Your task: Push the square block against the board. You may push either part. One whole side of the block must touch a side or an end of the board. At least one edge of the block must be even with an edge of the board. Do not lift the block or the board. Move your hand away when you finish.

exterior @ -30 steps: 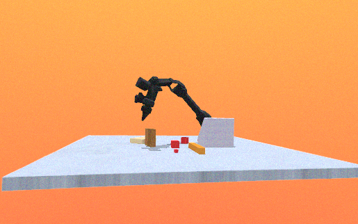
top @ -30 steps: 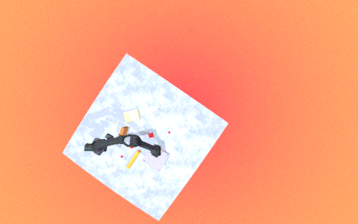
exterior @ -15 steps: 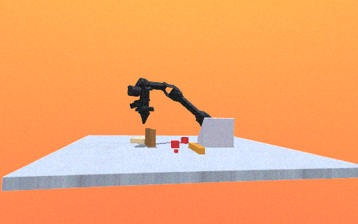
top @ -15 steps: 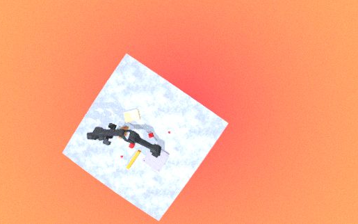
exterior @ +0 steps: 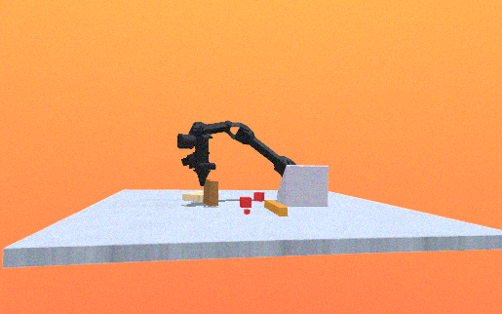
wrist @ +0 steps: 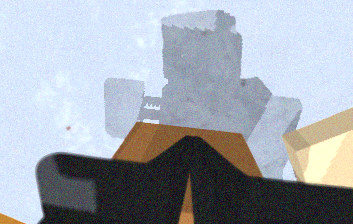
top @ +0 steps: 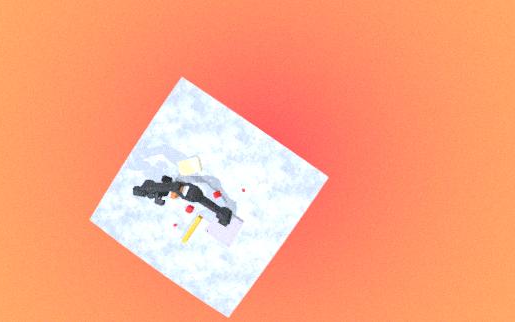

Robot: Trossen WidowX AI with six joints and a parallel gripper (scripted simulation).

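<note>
Right now my gripper tip is 40 mm past the square block, 10 mm to the left of it and 30 mm above it. From my gripper tip the other things lie so: long yellow-orange bar (260 mm behind, 200 mm to the left, 60 mm below); cream board (20 mm behind, 180 mm to the right, 60 mm below).
</note>
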